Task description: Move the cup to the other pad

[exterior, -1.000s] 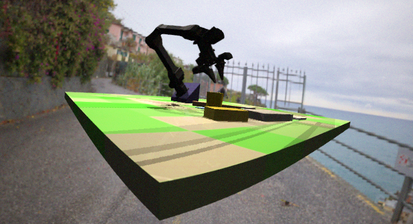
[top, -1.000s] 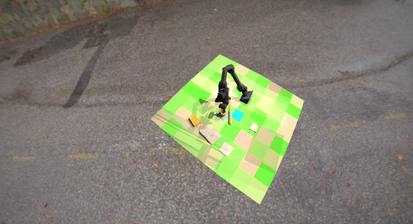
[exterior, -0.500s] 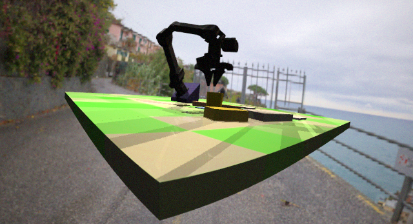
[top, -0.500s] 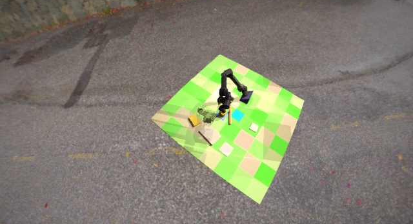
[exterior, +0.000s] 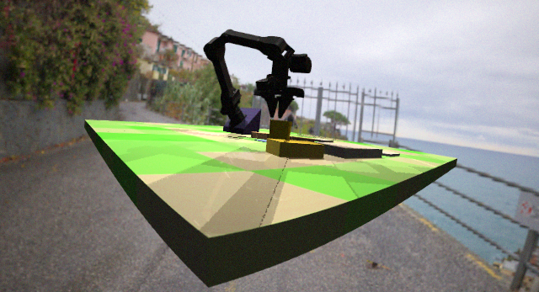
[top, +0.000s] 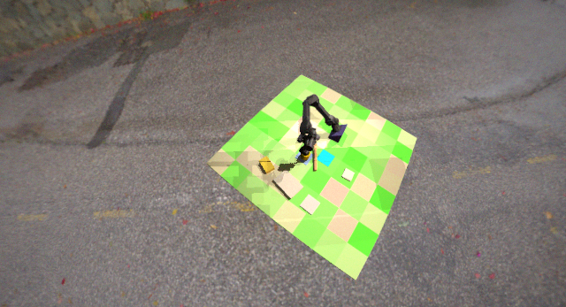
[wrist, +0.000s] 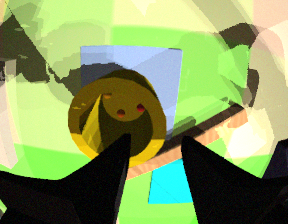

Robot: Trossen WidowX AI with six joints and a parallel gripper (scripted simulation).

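My gripper tip is 2 cm short of the yellow cup, 1 cm to the left of it and 4 cm above it. From my gripper tip the other things lie so: tan slab: 28 cm ahead, 7 cm below; then thin wooden bar: 1 cm behind, 7 cm to the left, 8 cm below; then light blue pad: 2 cm ahead, 1 cm to the right, 9 cm below.
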